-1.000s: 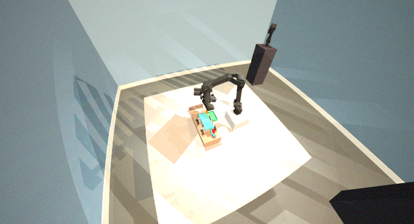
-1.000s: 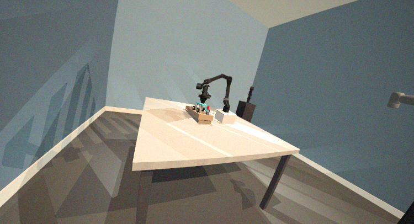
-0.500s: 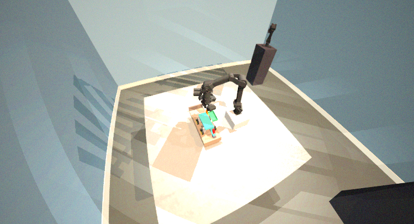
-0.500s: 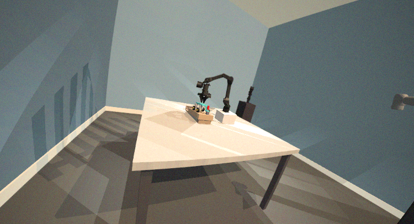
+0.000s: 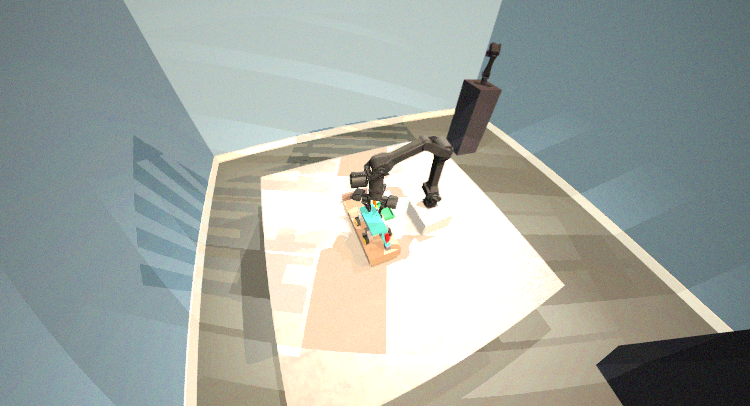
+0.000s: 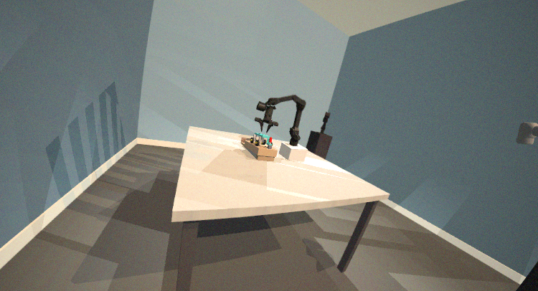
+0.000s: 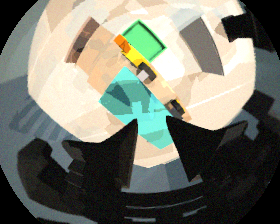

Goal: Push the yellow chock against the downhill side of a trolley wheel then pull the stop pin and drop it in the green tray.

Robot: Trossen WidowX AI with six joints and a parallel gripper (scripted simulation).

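Now: the red-headed stop pin 20 mm behind my gripper tip, 130 mm to the left of it and 50 mm below it. The rest, counted from my gripper tip: cyan trolley 10 mm ahead, 20 mm to the left, 70 mm below; yellow chock 40 mm behind, 90 mm to the right, 90 mm below; green tray 90 mm behind, 110 mm to the right, 180 mm below.
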